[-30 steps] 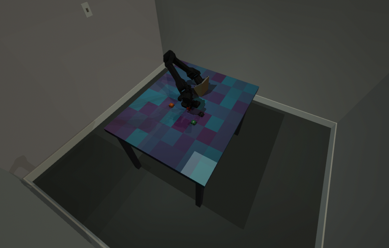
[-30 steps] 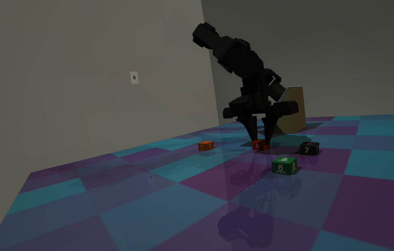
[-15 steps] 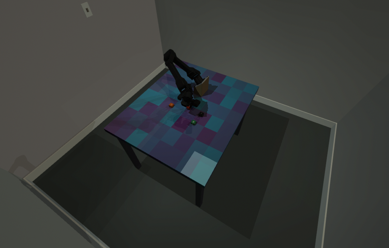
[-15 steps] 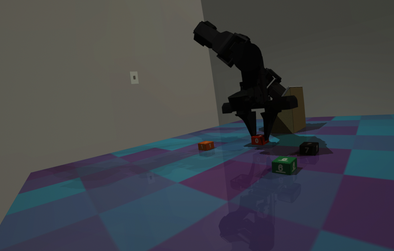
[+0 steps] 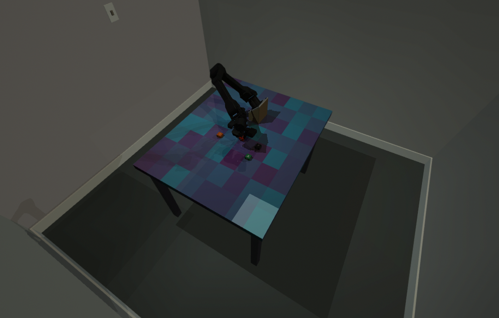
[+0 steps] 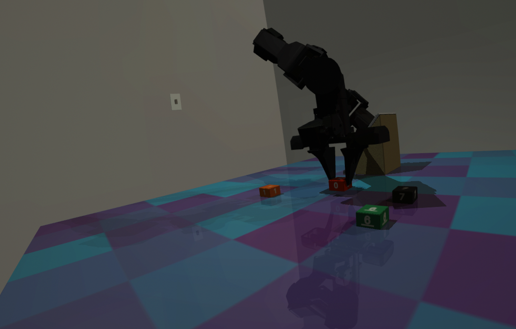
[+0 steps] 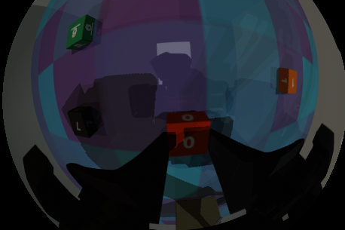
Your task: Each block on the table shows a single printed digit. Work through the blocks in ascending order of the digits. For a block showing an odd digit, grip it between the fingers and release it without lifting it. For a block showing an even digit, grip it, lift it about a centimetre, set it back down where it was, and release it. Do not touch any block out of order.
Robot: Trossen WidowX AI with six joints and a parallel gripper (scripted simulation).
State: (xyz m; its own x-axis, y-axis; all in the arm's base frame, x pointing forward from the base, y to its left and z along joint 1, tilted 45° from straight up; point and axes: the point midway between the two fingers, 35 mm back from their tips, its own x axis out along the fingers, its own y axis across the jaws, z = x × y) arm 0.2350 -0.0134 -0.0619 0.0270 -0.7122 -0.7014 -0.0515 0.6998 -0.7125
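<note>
Now: gripper tip 15 cm to the left of the orange block, 6 cm short of it and 1 cm above it. From my gripper tip the other things lie so: green block: 12 cm to the left, 11 cm ahead, 1 cm below; then black block: 12 cm to the left, 1 cm below; then red block: right at my gripper tip.
</note>
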